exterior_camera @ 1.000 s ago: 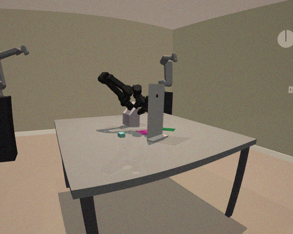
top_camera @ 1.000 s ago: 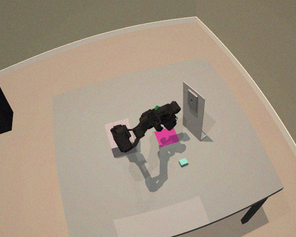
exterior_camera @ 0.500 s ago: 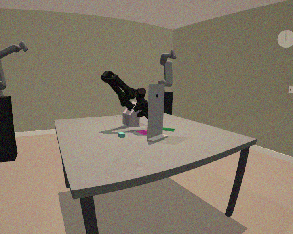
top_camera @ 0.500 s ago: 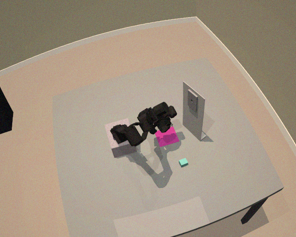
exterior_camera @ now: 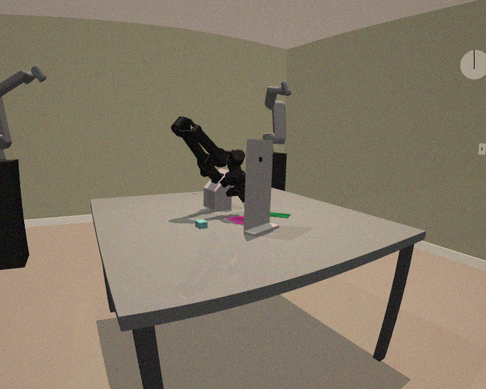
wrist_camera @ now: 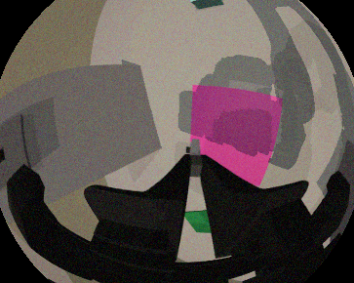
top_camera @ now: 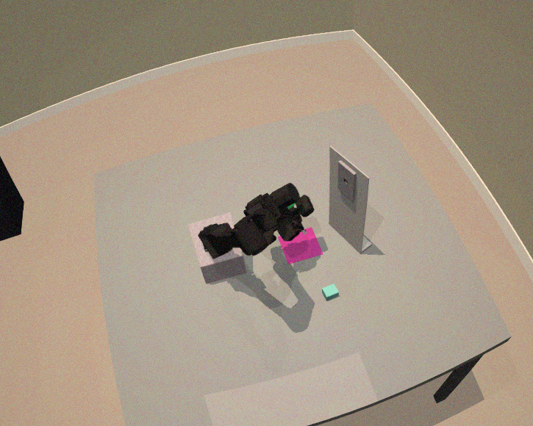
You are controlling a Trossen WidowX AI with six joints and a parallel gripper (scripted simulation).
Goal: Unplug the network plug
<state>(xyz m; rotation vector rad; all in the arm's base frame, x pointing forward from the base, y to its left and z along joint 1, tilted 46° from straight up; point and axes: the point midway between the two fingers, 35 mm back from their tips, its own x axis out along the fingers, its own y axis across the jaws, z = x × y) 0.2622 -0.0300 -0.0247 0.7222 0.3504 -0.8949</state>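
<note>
Now: the magenta square 8 cm below my gripper tip and 1 cm behind it. Round my gripper tip: grey panel: 15 cm ahead, 9 cm above, 2 cm to the right; then green patch: 20 cm to the left, 8 cm below, 1 cm behind; then grey plug: right at my gripper tip.
</note>
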